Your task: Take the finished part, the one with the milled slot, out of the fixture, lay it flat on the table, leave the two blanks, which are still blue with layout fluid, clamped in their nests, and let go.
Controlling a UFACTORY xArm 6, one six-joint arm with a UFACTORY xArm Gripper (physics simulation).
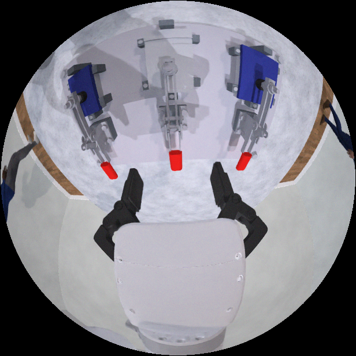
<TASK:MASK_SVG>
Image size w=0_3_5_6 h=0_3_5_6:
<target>gripper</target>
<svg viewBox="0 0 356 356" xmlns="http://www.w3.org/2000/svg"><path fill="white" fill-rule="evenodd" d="M220 161L213 163L210 174L214 201L217 207L221 209L217 218L176 222L140 222L135 214L140 210L143 181L138 170L130 168L127 179L124 182L121 199L114 203L114 209L103 218L102 224L94 234L94 241L114 261L117 292L125 314L131 324L138 327L144 336L155 342L173 346L187 346L205 342L222 332L225 325L230 324L235 318L242 301L246 273L245 258L253 251L268 231L267 226L256 215L255 210L244 203L239 194L233 192L228 174L224 172ZM235 220L244 224L248 230L248 234L244 239L239 224Z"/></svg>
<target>blue blank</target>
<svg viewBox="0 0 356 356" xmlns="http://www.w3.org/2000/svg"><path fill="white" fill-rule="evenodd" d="M236 45L236 47L240 48L240 55L236 55L235 84L238 85L238 92L233 92L233 96L260 104L263 91L255 86L255 80L265 80L265 77L269 77L275 81L276 86L278 62L244 44Z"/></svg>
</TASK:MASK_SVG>
